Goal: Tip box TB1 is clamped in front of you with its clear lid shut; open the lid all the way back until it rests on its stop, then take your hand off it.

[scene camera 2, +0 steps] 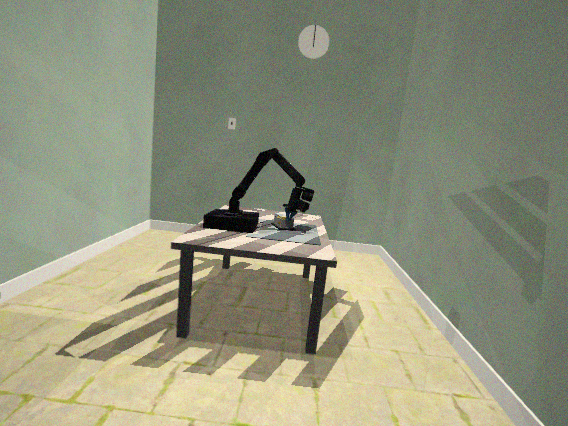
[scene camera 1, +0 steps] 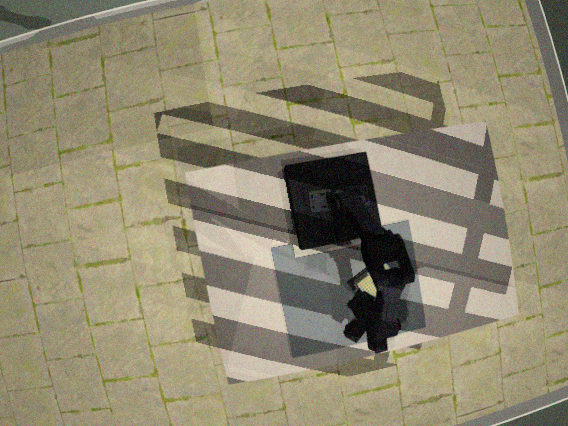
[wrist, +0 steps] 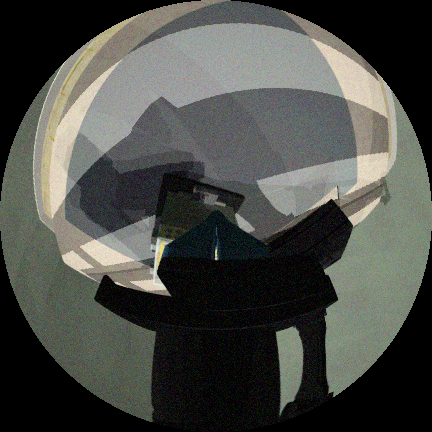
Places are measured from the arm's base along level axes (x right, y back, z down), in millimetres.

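Pixels of known places: gripper, fingertip midpoint: (scene camera 2: 287, 221) (scene camera 1: 357, 294) (wrist: 215, 215); arm's base, link origin: (scene camera 2: 233, 213) (scene camera 1: 339, 198).
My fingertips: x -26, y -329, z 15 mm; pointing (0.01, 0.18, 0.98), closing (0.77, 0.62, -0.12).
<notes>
Ahead of a thing's pixels: the offset from my fingertips to its middle. "pt": to the spot under its first point. Level surfaces: height alone.
Tip box TB1 {dx -70, dy +30, dz +13 mm} (scene camera 1: 367, 285) (scene camera 2: 282, 222) (wrist: 177, 219) sits on a grey-blue mat {dz +52 mm} (scene camera 1: 312, 316) (scene camera 2: 293, 237) on the table, with its yellow tip rack showing. In the wrist view its clear lid {pt dx -24, dy -11, dz +19 mm} (wrist: 189, 209) looks tilted up as a dim panel, with the rack seen darkly through it. I cannot tell how far it is open. My gripper (wrist: 215, 215) (scene camera 2: 290, 213) (scene camera 1: 362, 297) is shut with nothing between the teal fingers. Its tips are right at the box's near side, against or just below the lid.
The arm's black base (scene camera 1: 320, 183) (scene camera 2: 229, 220) stands on the table {dz +55 mm} (scene camera 1: 229, 183) (scene camera 2: 256, 249) just behind the mat. Striped shadows cross the table top. The table edge lies close beyond the mat. The floor is tiled.
</notes>
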